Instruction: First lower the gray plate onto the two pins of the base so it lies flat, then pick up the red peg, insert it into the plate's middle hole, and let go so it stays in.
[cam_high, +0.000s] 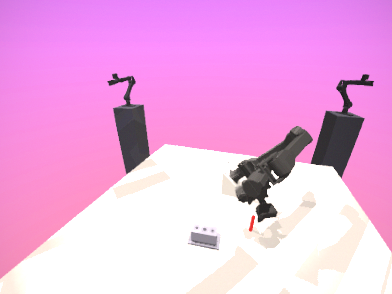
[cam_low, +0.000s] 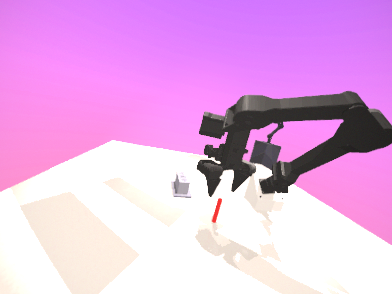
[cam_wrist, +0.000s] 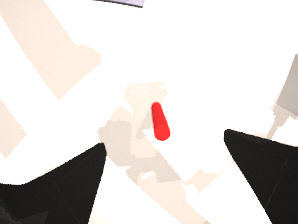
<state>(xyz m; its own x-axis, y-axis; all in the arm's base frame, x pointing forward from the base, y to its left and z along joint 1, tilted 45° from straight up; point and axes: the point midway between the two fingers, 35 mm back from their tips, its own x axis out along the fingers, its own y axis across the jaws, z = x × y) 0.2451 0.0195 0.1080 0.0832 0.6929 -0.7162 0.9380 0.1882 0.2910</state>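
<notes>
My gripper tip is now 60 mm above the red peg. The rest, counted from my gripper tip: gray base 180 mm to the right, 90 mm below, 80 mm ahead; gray plate 180 mm to the right, 80 mm ahead, 50 mm below.
</notes>
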